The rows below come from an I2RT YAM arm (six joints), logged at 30 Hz.
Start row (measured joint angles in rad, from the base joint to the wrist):
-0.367 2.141 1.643 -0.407 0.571 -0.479
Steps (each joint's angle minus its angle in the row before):
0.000 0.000 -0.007 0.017 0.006 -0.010
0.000 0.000 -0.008 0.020 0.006 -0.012
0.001 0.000 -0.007 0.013 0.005 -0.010
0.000 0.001 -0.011 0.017 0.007 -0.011
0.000 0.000 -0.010 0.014 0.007 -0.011
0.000 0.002 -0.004 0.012 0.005 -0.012
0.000 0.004 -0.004 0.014 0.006 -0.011
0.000 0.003 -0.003 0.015 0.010 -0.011
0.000 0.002 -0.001 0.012 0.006 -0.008
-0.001 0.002 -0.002 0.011 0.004 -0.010
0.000 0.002 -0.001 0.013 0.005 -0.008
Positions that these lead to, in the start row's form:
-0.367 2.141 1.636 -0.390 0.577 -0.489
-0.367 2.141 1.628 -0.370 0.583 -0.501
-0.366 2.141 1.621 -0.357 0.588 -0.511
-0.366 2.142 1.610 -0.340 0.595 -0.522
-0.366 2.142 1.600 -0.326 0.602 -0.533
-0.366 2.144 1.596 -0.314 0.607 -0.545
-0.366 2.148 1.592 -0.300 0.613 -0.556
-0.366 2.151 1.589 -0.285 0.623 -0.567
-0.366 2.153 1.588 -0.273 0.629 -0.575
-0.367 2.155 1.586 -0.262 0.633 -0.585
-0.367 2.157 1.585 -0.249 0.638 -0.593

